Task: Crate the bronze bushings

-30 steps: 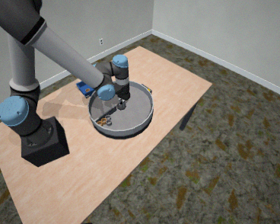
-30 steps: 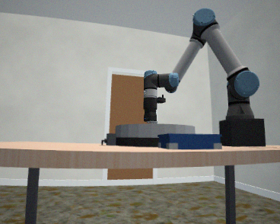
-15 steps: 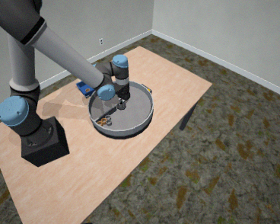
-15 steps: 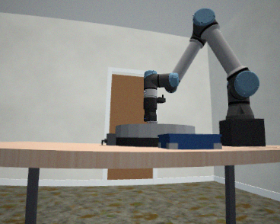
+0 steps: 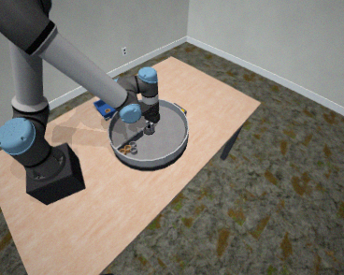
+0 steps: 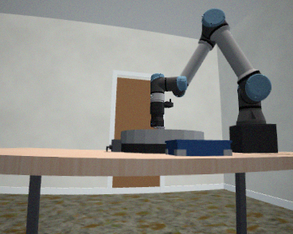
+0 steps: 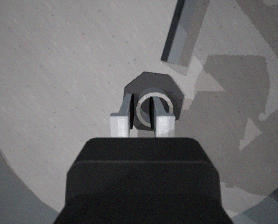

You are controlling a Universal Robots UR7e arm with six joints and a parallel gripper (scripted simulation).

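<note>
Now: hand 3 cm above the grey turning table and 1 cm to the right of it. Also, from my hand: blue crate 35 cm to the left, 6 cm below, 3 cm ahead.
</note>
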